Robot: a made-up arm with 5 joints. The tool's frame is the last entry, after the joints.
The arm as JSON. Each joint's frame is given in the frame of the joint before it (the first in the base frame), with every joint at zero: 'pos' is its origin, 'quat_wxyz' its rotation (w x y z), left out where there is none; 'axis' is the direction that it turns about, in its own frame. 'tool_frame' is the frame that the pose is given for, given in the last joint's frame.
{
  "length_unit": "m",
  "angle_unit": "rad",
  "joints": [
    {
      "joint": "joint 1",
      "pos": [
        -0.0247,
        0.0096,
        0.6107
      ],
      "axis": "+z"
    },
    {
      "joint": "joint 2",
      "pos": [
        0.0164,
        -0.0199,
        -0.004
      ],
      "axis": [
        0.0,
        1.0,
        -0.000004
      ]
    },
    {
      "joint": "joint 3",
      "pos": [
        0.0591,
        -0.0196,
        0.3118
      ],
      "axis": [
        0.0,
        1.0,
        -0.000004
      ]
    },
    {
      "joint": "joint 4",
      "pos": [
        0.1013,
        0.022,
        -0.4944
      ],
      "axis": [
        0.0,
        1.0,
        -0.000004
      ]
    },
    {
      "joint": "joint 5",
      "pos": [
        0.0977,
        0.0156,
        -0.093
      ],
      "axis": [
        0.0,
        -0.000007,
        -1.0
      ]
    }
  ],
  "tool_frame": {
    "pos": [
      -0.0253,
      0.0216,
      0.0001
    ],
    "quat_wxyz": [
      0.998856,
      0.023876,
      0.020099,
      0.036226
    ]
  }
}
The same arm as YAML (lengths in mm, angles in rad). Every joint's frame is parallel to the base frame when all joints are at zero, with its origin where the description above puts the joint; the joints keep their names.
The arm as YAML. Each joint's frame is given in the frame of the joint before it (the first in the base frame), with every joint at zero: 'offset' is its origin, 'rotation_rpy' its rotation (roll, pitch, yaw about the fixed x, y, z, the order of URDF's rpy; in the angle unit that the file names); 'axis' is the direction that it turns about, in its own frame. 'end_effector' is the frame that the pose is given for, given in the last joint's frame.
length_unit: mm
angle_unit: rad
chain:
  - id: joint 1
    offset: [-24.7, 9.6, 610.7]
    rotation_rpy: [0.0, 0.0, 0.0]
    axis: "+z"
  - id: joint 2
    offset: [16.4, -19.9, -4.0]
    rotation_rpy: [0.0, 0.0, 0.0]
    axis: "+y"
  - id: joint 3
    offset: [59.1, -19.6, 311.8]
    rotation_rpy: [0.0, 0.0, 0.0]
    axis: "+y"
  - id: joint 4
    offset: [101.3, 22.0, -494.4]
    rotation_rpy: [0.0, 0.0, 0.0]
    axis: "+y"
  - id: joint 5
    offset: [97.7, 15.6, -93.0]
    rotation_rpy: [0.0, 0.0, 0.0]
    axis: "-z"
end_effector:
  offset: [-25.3, 21.6, 0.1]
  rotation_rpy: [0.0492, 0.0384, 0.0734]

